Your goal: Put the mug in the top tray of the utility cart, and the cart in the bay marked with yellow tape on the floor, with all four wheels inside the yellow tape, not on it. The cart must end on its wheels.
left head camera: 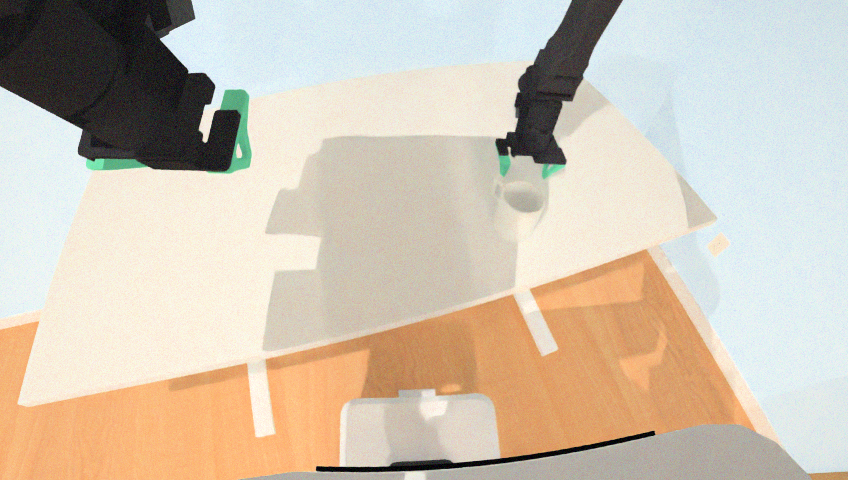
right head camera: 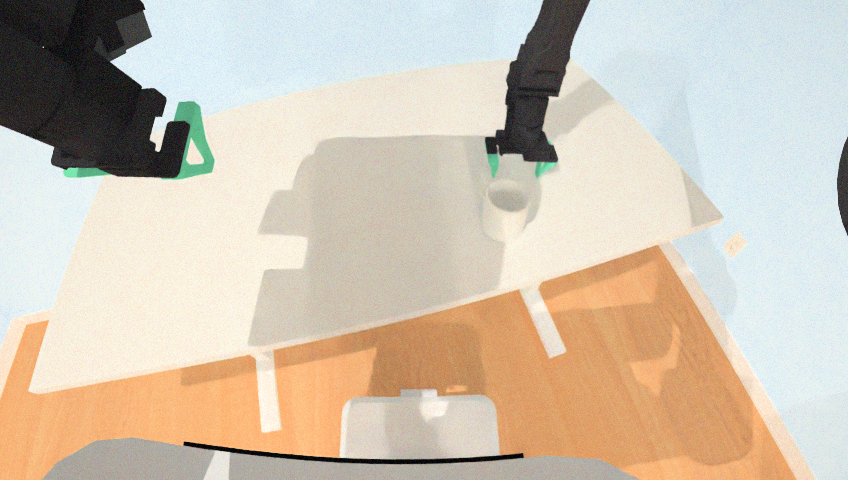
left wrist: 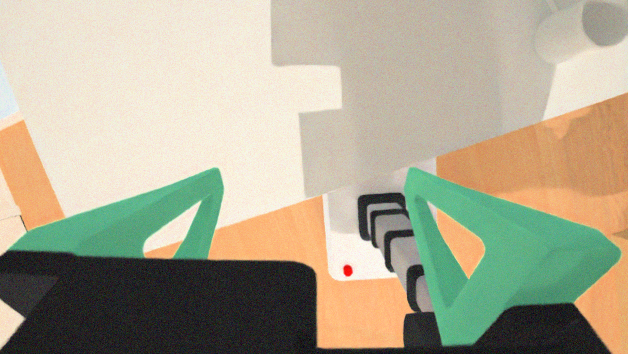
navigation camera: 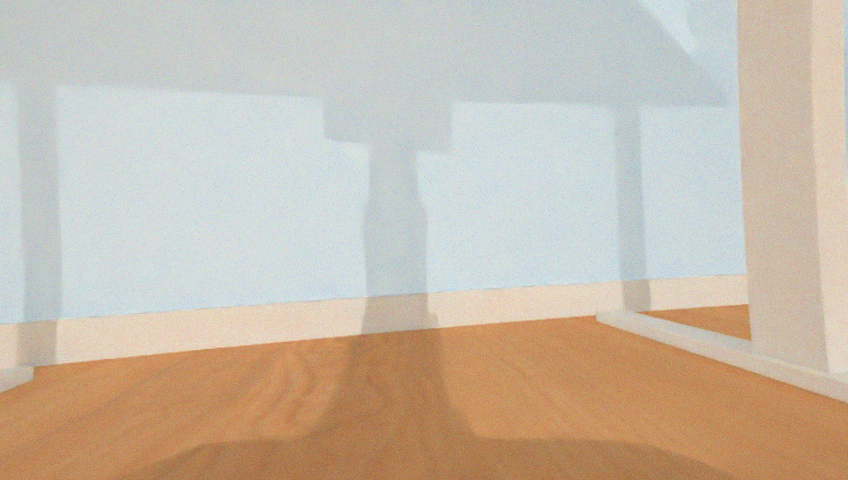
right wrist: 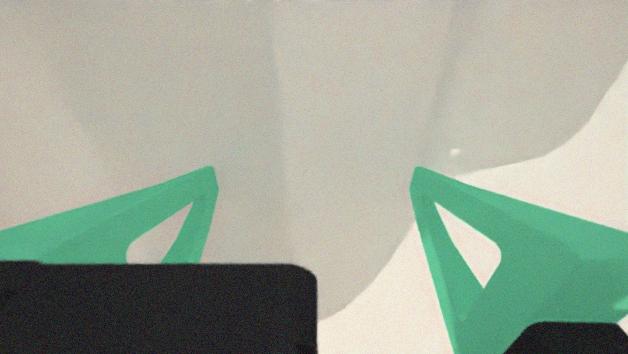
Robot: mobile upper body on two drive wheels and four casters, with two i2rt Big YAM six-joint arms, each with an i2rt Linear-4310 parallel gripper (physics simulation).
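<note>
The white mug [left head camera: 518,221] [right head camera: 503,223] [left wrist: 565,37] stands upright on the white table [left head camera: 160,255] [right head camera: 148,255] [left wrist: 150,100], its handle toward the left in the left head camera. My right gripper [left head camera: 524,172] [right head camera: 516,172] [right wrist: 313,177] is open, low over the table just beyond the mug in the head cameras. Its fingers are not seen around the mug, and I cannot tell whether they touch it. My left gripper [left head camera: 169,163] [right head camera: 139,169] [left wrist: 313,178] is open and empty, high above the table's left part. The utility cart and the yellow-taped bay do not show.
White table feet [left head camera: 538,324] [right head camera: 545,324] stick out from under the table's near edge. My base [left head camera: 368,425] [right head camera: 368,425] stands close before that edge. In the navigation camera a table leg [navigation camera: 779,178] stands at the right, with a pale blue wall [navigation camera: 238,208] behind.
</note>
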